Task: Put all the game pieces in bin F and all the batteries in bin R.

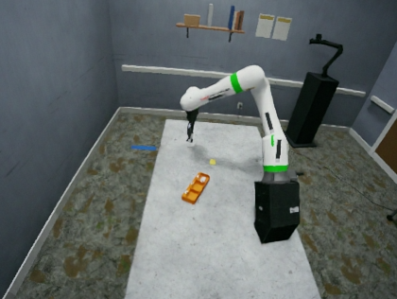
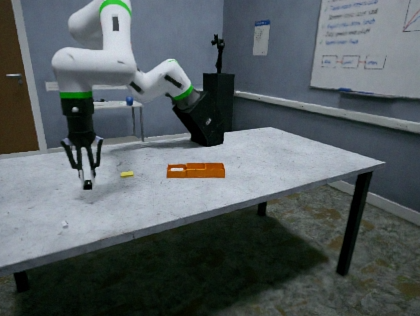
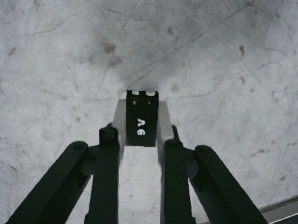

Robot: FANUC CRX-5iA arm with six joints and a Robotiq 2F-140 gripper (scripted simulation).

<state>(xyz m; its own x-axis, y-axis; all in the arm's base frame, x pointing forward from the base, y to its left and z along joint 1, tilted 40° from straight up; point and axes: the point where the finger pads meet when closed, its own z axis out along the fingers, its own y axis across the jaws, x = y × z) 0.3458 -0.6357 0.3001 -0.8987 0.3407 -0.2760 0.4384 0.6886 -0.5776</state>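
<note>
Now: hand 2 cm short of the orange bin block, 45 cm to the right of it and 8 cm above it. From my hand the other things lie so: white domino (3 cm behind, 38 cm to the left, 8 cm below); then yellow flat piece (15 cm behind, 20 cm to the left, 9 cm below); then black battery (1 cm behind, 3 cm below).
</note>
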